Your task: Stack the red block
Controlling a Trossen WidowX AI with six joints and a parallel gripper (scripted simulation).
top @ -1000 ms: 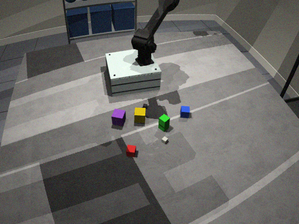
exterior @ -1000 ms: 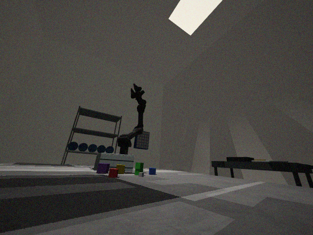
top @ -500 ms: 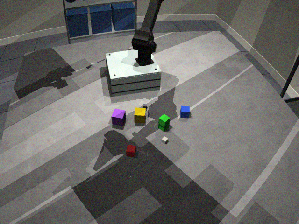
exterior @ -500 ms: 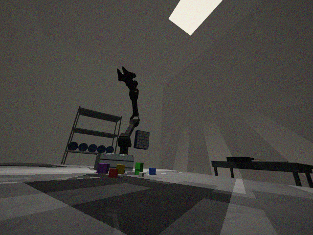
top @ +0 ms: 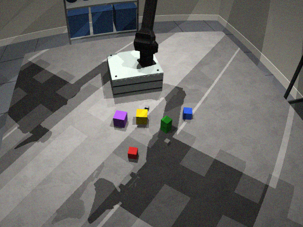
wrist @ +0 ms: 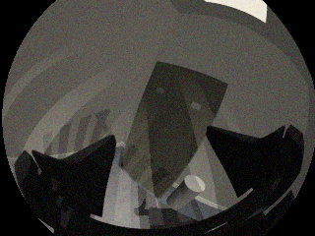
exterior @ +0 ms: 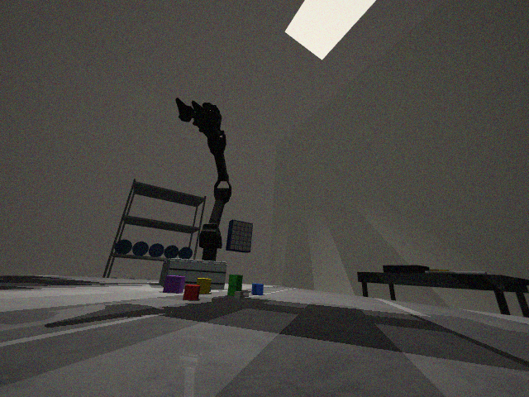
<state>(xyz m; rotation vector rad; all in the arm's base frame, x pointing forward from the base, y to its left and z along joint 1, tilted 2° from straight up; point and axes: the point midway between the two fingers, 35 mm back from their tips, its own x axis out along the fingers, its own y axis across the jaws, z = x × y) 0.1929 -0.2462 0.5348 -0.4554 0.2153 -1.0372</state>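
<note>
My gripper tip is now 620 mm above the red block, 160 mm short of it and 90 mm to the right of it. Round my gripper tip: yellow block (610 mm below, 170 mm to the left, 30 mm ahead); then green block (590 mm below, 230 mm to the left, 100 mm ahead); then purple block (610 mm below, 100 mm to the left, 10 mm ahead).
</note>
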